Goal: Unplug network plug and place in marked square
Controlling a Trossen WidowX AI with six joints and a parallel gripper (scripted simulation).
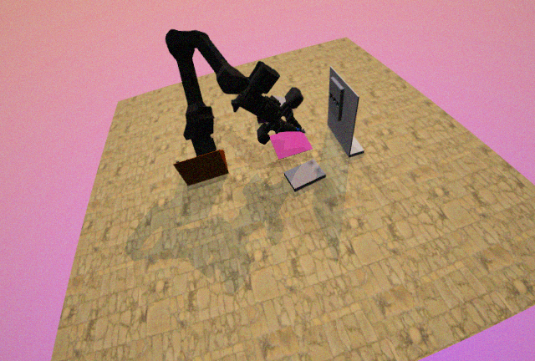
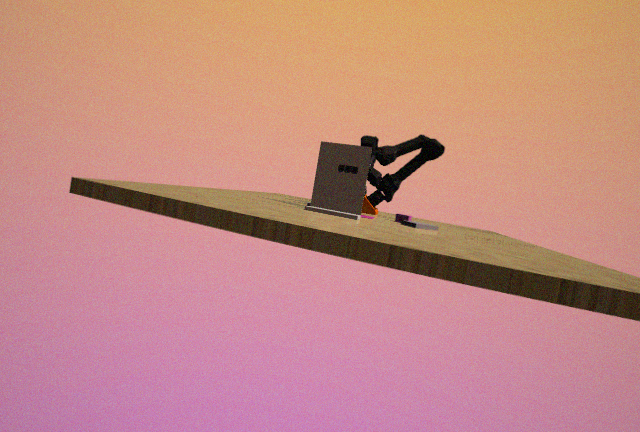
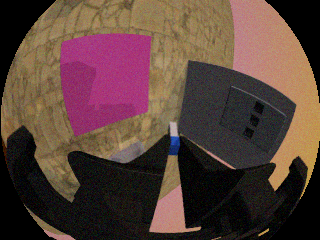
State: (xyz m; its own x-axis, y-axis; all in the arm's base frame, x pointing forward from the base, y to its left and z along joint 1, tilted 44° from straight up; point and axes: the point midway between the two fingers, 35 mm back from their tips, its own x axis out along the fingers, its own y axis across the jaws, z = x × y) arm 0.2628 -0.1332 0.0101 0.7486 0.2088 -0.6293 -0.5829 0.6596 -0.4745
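Now: gripper tip 9 cm above the magenta marked square, 5 cm to the right of it and 2 cm past it. Round my gripper tip: grey upright panel: 13 cm ahead, 2 cm to the right, 1 cm above; then network plug: 1 cm ahead.
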